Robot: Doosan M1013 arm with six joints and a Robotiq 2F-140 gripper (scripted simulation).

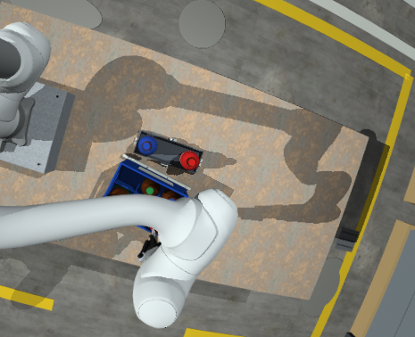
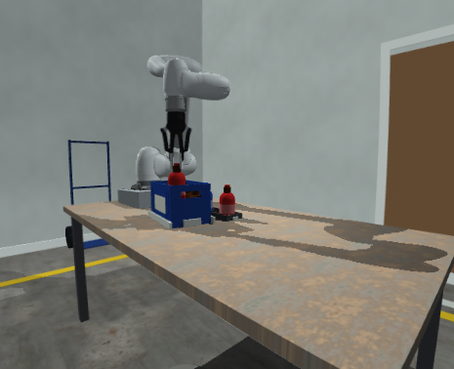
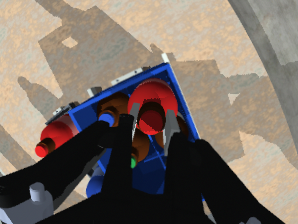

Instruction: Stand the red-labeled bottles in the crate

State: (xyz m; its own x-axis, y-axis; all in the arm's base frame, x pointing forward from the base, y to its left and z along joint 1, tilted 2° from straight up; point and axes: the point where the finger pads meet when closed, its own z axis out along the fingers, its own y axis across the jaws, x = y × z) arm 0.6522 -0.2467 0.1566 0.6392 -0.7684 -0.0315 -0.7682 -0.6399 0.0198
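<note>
The red bottle is 9 cm below my hand. Also, from my hand: blue-capped bottle (11 cm behind, 26 cm to the left, 19 cm below); then red-labeled bottle (6 cm ahead, 24 cm to the left, 19 cm below); then blue crate (8 cm behind, 6 cm to the left, 19 cm below).
</note>
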